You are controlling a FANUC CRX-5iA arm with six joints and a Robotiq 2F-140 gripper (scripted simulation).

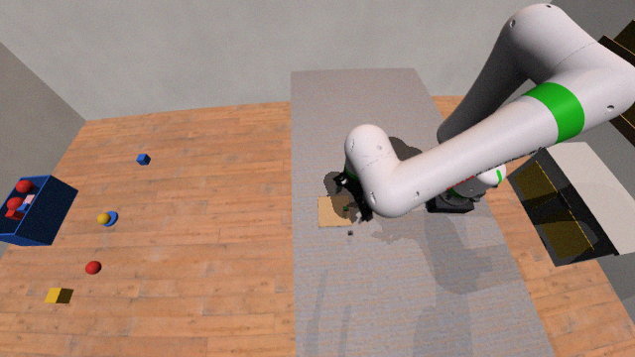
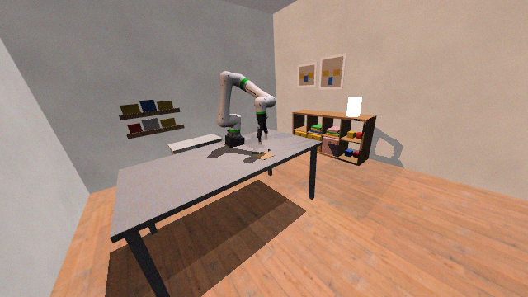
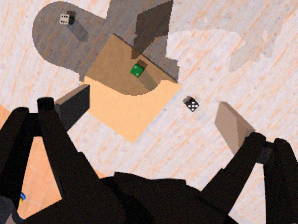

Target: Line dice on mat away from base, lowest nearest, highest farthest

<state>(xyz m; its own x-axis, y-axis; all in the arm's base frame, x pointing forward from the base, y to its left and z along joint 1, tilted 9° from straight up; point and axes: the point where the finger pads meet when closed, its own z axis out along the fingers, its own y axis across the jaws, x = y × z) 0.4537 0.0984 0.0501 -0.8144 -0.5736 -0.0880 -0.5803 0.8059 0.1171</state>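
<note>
The black die is 20 mm behind my hand, 70 mm to the left of it and 110 mm below it. Also, from my hand: green die 40 mm to the right, 110 mm below; tan mat 50 mm ahead, 30 mm to the right, 120 mm below; white die 20 mm ahead, 180 mm to the right, 110 mm below.
</note>
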